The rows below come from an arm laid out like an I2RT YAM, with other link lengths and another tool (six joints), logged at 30 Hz.
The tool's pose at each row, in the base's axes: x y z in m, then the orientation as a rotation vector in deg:
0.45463, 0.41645, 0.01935, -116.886, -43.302, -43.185
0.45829, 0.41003, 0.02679, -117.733, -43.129, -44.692
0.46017, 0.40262, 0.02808, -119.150, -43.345, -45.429
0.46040, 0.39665, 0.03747, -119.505, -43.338, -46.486
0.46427, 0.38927, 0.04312, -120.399, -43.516, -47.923
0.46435, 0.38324, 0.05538, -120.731, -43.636, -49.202
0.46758, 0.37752, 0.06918, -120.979, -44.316, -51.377
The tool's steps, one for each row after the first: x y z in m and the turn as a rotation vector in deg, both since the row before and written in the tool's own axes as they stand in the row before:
0.00621, 0.00223, -0.00815, -1.387, 0.553, -0.439
0.00038, 0.00453, -0.00628, -1.518, -0.291, -0.400
0.00560, -0.00086, -0.00958, -0.769, 0.441, -0.390
0.00482, 0.00432, -0.00771, -1.388, 0.338, -0.657
0.00780, -0.00165, -0.01110, -0.851, 0.517, -0.562
0.01105, 0.00009, -0.01055, -1.166, 0.842, -1.299

